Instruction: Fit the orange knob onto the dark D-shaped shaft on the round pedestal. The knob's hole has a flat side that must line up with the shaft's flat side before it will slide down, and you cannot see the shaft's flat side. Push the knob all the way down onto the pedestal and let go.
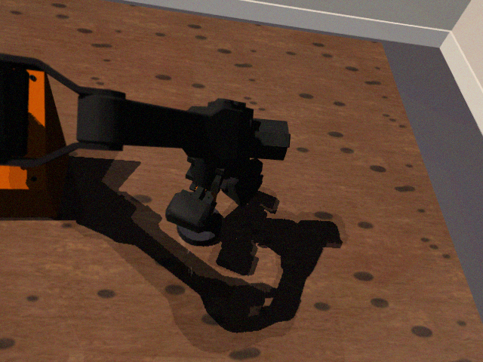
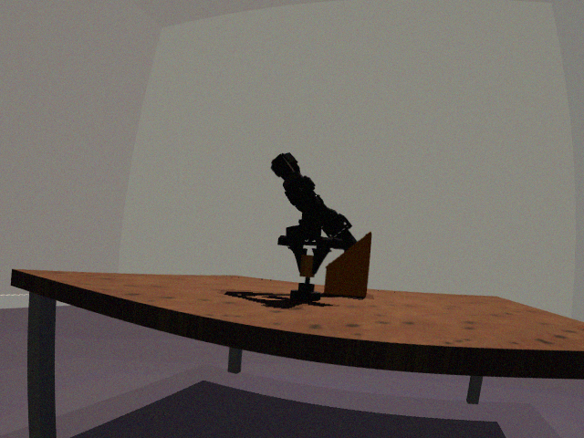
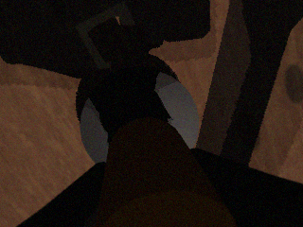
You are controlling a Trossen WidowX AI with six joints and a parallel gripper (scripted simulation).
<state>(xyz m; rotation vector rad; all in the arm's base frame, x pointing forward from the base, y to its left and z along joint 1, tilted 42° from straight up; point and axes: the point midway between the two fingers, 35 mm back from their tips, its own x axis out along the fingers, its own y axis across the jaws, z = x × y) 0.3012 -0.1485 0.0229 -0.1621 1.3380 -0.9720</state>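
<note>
Right now the knob is 2 cm above my gripper tip. Round my gripper tip: dark pedestal (4 cm below).
</note>
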